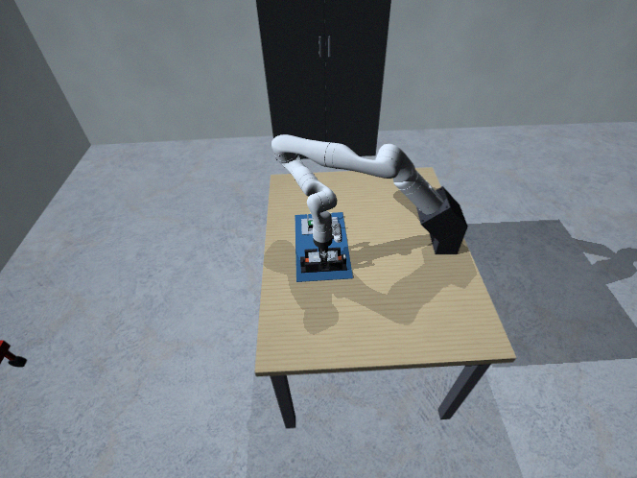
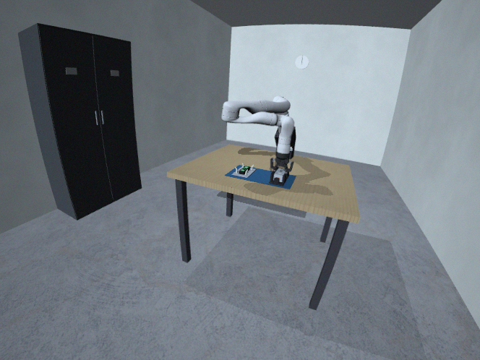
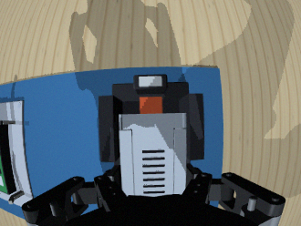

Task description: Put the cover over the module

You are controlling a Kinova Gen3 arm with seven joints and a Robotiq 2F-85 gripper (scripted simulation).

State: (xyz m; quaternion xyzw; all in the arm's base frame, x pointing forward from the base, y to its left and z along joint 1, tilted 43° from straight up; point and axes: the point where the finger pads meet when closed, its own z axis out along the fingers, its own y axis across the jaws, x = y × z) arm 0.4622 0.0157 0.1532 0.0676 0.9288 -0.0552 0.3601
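Right now my hand is right at the light grey cover.
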